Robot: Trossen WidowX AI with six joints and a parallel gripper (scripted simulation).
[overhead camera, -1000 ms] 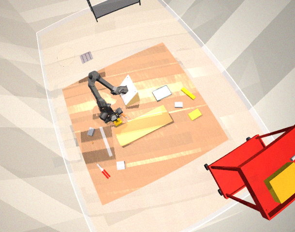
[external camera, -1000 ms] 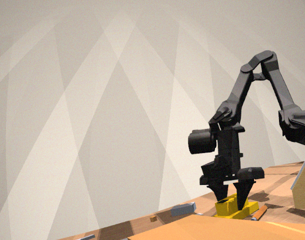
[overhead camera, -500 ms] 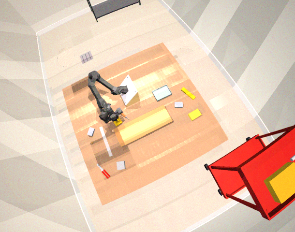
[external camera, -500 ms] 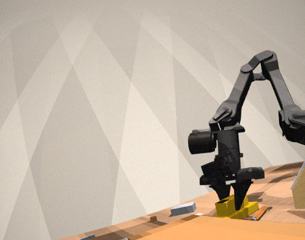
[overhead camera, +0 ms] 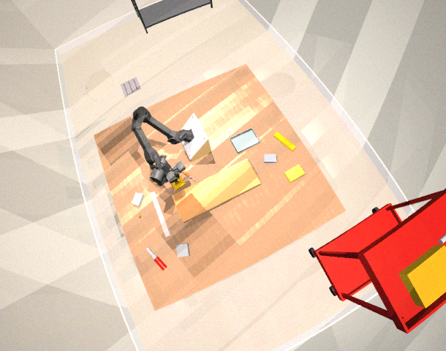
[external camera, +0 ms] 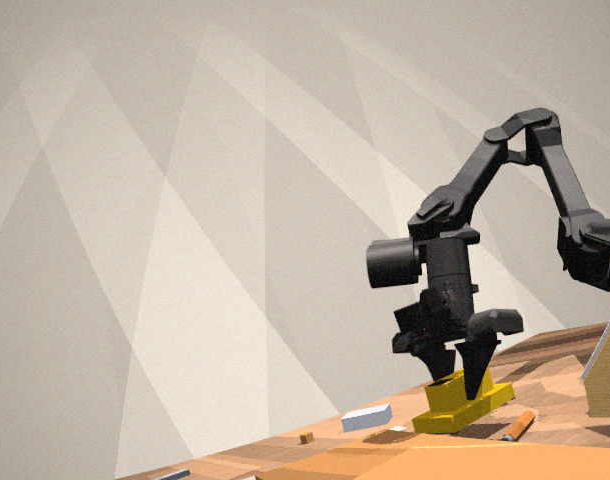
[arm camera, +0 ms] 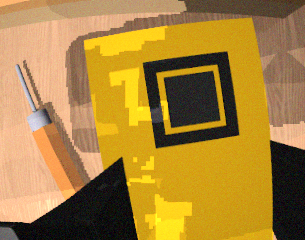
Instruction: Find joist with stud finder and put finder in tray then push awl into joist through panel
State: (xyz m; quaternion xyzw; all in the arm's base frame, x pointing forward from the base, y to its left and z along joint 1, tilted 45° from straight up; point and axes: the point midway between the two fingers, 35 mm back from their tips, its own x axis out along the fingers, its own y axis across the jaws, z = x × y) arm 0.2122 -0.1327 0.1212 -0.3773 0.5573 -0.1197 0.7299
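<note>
The awl lies 80 mm to the left of my gripper tip, 50 mm below it and 10 mm behind it. Also, from my gripper tip: yellow stud finder (20 mm above, 10 mm ahead); metal ruler (170 mm to the right, 150 mm ahead, 50 mm below); small orange cube (300 mm to the right, 120 mm ahead, 50 mm below).
</note>
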